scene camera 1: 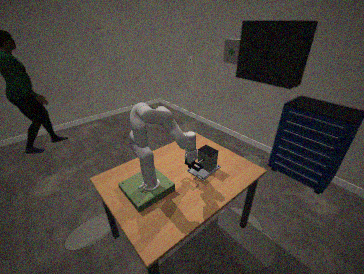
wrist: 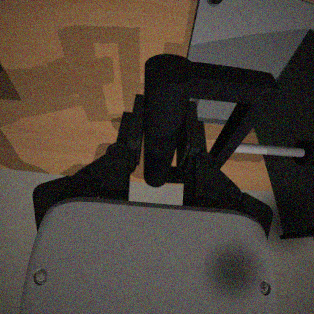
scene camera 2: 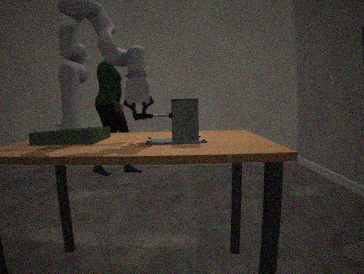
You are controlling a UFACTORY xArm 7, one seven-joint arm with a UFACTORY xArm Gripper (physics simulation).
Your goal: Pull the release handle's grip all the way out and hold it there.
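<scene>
The release handle's black grip [scene camera 2: 143, 116] [wrist: 163, 120] is a thick bar on a bracket, joined to a thin light rod [scene camera 2: 161, 115] [wrist: 270, 150]. The rod stands out level from the dark box housing [scene camera 1: 209, 157] [scene camera 2: 185, 121] [wrist: 295, 120], and a length of it shows between the bracket and the box. The housing stands on a grey base plate [scene camera 1: 202, 175] [scene camera 2: 159, 141] [wrist: 225, 30]. My gripper [scene camera 1: 192, 164] [scene camera 2: 140, 114] [wrist: 162, 112] points down and is shut on the grip, with one finger on either side of it. The grip is small and dark in the first scene view.
The wooden table [scene camera 1: 165, 220] [scene camera 2: 235, 149] carries the arm's green base block [scene camera 1: 140, 199] [scene camera 2: 40, 138]. A person in green [scene camera 1: 19, 80] [scene camera 2: 109, 85] is beyond the table. A blue drawer cabinet [scene camera 1: 312, 145] and a black wall panel [scene camera 1: 275, 52] are at the right.
</scene>
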